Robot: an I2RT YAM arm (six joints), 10 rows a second.
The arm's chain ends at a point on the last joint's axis. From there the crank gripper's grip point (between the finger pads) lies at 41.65 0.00 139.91 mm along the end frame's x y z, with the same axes.
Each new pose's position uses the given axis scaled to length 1; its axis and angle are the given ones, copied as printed.
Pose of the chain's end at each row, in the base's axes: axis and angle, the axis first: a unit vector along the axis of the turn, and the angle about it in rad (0 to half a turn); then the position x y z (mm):
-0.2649 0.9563 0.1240 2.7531 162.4 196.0 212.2
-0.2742 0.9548 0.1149 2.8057 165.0 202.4 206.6
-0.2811 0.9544 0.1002 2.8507 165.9 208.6 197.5
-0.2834 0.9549 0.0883 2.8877 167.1 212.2 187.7
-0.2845 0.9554 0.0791 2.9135 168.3 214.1 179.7
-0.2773 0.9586 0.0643 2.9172 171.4 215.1 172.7
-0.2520 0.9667 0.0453 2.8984 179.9 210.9 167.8
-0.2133 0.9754 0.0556 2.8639 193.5 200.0 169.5
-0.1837 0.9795 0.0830 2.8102 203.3 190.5 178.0
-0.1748 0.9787 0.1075 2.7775 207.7 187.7 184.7
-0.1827 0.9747 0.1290 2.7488 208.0 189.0 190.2
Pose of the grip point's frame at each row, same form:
-0.2649 0.9563 0.1240 2.7531 171.3 223.6 69.1
-0.2742 0.9548 0.1149 2.8057 167.2 225.3 62.4
-0.2811 0.9544 0.1002 2.8507 163.0 225.4 52.5
-0.2834 0.9549 0.0883 2.8877 160.0 224.1 42.4
-0.2845 0.9554 0.0791 2.9135 158.4 222.4 34.3
-0.2773 0.9586 0.0643 2.9172 162.0 219.5 27.1
-0.2520 0.9667 0.0453 2.8984 174.1 211.9 21.9
-0.2133 0.9754 0.0556 2.8639 191.3 206.7 23.7
-0.1837 0.9795 0.0830 2.8102 207.1 207.5 33.1
-0.1748 0.9787 0.1075 2.7775 214.9 212.7 41.1
-0.1827 0.9747 0.1290 2.7488 218.0 220.4 48.0

